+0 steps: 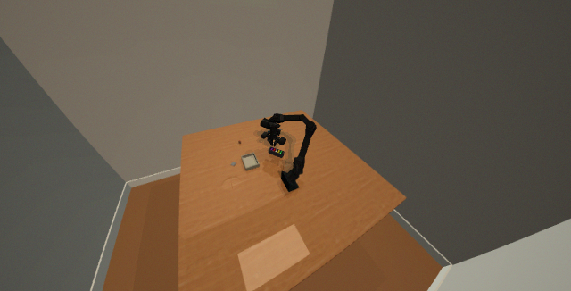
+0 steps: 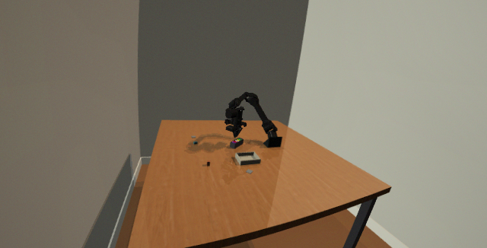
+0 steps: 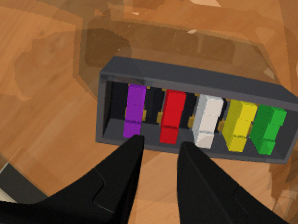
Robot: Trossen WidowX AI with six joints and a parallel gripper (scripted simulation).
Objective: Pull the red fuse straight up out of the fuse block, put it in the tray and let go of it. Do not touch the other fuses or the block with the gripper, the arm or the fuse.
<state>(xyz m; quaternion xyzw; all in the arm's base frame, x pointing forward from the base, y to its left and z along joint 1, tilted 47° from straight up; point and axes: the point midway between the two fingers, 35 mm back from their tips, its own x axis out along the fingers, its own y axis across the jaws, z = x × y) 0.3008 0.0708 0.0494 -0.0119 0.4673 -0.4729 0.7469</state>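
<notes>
Right now my gripper tip is 50 mm above the red fuse and 10 mm past it. Round my gripper tip: white fuse 50 mm below, 20 mm to the right, 20 mm behind; yellow fuse 50 mm below, 30 mm to the right, 30 mm behind; purple fuse 50 mm below, 10 mm to the left, 10 mm ahead.
</notes>
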